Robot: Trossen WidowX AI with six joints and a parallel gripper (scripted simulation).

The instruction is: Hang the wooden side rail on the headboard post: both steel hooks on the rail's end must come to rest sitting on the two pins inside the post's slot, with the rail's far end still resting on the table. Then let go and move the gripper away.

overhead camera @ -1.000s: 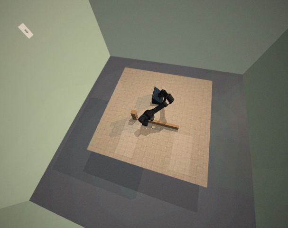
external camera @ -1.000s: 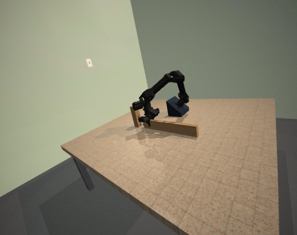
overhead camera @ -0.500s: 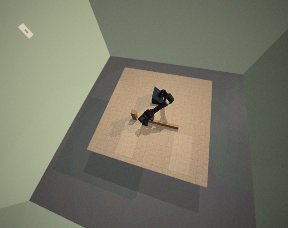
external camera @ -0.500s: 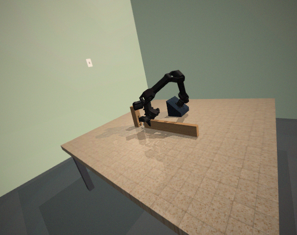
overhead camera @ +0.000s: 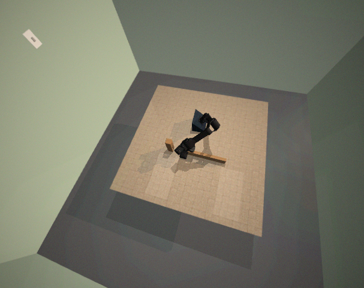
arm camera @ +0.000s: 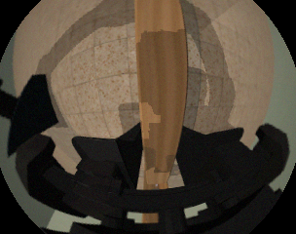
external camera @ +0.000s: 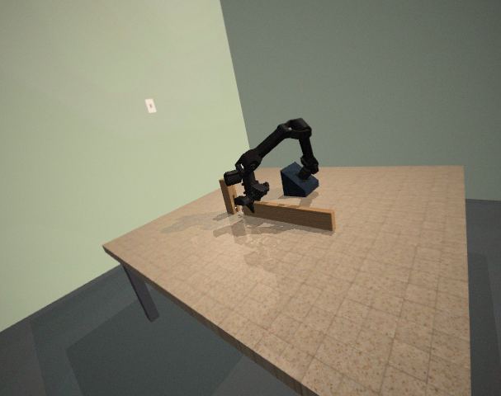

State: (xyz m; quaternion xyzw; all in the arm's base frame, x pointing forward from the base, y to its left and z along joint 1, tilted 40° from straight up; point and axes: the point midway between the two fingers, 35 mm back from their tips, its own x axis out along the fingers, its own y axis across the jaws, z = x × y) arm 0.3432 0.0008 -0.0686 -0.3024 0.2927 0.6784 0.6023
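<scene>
Right now the headboard post is 1 cm ahead of my gripper tip, 15 cm to the right of it and 6 cm above it.
</scene>
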